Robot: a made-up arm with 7 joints. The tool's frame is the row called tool. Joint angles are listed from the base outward.
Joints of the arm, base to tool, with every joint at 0 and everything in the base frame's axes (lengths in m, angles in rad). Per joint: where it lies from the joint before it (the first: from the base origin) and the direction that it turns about. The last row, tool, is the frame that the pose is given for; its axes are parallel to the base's.
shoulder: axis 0 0.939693 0.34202 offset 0.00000 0.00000 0.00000
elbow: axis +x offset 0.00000 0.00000 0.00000
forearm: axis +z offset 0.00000 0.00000 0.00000
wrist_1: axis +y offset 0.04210 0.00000 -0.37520
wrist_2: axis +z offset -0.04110 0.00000 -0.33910
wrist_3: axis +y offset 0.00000 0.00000 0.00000
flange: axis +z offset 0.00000 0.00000 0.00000
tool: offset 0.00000 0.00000 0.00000
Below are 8 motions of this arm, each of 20 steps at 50 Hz.
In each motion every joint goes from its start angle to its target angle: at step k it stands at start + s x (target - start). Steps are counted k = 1, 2, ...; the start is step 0. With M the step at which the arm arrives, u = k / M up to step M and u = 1 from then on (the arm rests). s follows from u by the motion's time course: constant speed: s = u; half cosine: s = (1 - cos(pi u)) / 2; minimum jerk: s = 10 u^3 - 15 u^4 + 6 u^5.
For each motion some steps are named. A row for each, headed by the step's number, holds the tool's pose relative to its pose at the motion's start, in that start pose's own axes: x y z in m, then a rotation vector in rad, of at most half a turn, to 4 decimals.
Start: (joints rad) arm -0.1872 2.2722 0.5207 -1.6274 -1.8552 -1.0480 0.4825
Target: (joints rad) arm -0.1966 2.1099 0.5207 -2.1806 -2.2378 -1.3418 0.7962
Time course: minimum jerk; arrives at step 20
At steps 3, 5, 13, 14, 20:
3: 0.0024 0.0037 0.0001 -0.0016 -0.0035 -0.0052
5: 0.0094 0.0145 0.0006 -0.0065 -0.0122 -0.0198
13: 0.0776 0.1005 0.0238 -0.0618 -0.0060 -0.1208
14: 0.0859 0.1090 0.0282 -0.0680 0.0032 -0.1280
20: 0.1050 0.1271 0.0394 -0.0812 0.0301 -0.1407

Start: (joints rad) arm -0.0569 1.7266 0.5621 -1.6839 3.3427 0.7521 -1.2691
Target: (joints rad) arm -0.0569 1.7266 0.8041 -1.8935 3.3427 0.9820 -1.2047
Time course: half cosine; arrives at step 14
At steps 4, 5, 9, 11, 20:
4: 0.0104 -0.0153 -0.0121 -0.0933 0.0068 -0.0176
5: 0.0154 -0.0233 -0.0178 -0.1399 0.0116 -0.0273
9: 0.0370 -0.0628 -0.0412 -0.3491 0.0455 -0.0783
11: 0.0447 -0.0797 -0.0492 -0.4308 0.0647 -0.1016
20: 0.0492 -0.0906 -0.0538 -0.4813 0.0784 -0.1171

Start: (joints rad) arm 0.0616 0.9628 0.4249 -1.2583 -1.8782 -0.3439 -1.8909
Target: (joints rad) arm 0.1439 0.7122 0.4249 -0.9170 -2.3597 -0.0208 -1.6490
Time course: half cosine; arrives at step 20
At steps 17, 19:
17: 0.0476 0.2265 0.0558 0.1302 -0.3826 0.0048
19: 0.0482 0.2382 0.0610 0.1389 -0.3952 0.0011

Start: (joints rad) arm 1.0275 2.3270 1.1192 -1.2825 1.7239 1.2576 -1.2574
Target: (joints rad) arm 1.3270 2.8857 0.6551 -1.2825 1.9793 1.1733 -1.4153
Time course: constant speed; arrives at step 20
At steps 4, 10, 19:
4: 0.0518 0.0048 -0.0583 -0.1294 0.0304 -0.1190
10: 0.1225 -0.0092 -0.1464 -0.3215 0.0773 -0.2883
19: 0.2086 -0.0694 -0.2686 -0.5977 0.1528 -0.5253

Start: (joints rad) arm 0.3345 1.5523 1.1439 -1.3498 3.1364 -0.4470 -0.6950
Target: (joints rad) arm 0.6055 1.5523 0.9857 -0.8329 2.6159 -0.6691 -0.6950
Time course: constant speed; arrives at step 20
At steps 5, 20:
5: 0.0229 0.0502 -0.0084 0.1272 -0.1391 -0.2069
20: 0.1308 0.1710 0.0115 0.4232 -0.5163 -0.9149

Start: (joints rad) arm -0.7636 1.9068 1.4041 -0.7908 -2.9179 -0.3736 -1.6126
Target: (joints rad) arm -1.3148 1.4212 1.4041 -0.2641 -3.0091 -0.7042 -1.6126
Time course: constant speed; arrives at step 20
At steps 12, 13, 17, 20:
12: -0.0052 0.2909 0.0501 0.7532 -0.0469 0.3510
13: -0.0155 0.3124 0.0591 0.8152 -0.0369 0.3813
17: -0.0702 0.3886 0.1008 1.0598 0.0261 0.4998
20: -0.1240 0.4333 0.1371 1.2385 0.0977 0.5838

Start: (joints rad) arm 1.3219 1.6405 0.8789 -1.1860 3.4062 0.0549 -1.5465
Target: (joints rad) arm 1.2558 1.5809 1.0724 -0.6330 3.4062 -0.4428 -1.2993
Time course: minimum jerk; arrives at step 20
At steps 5, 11, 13, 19, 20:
5: 0.0116 0.0184 0.0054 0.1029 -0.0416 0.0401
11: 0.0540 0.1049 0.0492 0.5805 -0.2517 0.2671
13: 0.0630 0.1340 0.0708 0.7447 -0.3289 0.3584
19: 0.0695 0.1717 0.1047 0.9668 -0.4354 0.4897
20: 0.0695 0.1719 0.1049 0.9679 -0.4360 0.4904

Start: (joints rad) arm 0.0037 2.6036 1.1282 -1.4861 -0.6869 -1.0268 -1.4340
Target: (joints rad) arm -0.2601 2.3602 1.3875 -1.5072 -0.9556 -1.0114 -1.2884
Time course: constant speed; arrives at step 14
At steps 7, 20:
7: -0.0385 0.0171 0.1211 -0.2755 -0.0301 -0.0729
20: -0.0717 0.0651 0.2369 -0.5671 -0.0512 -0.1310

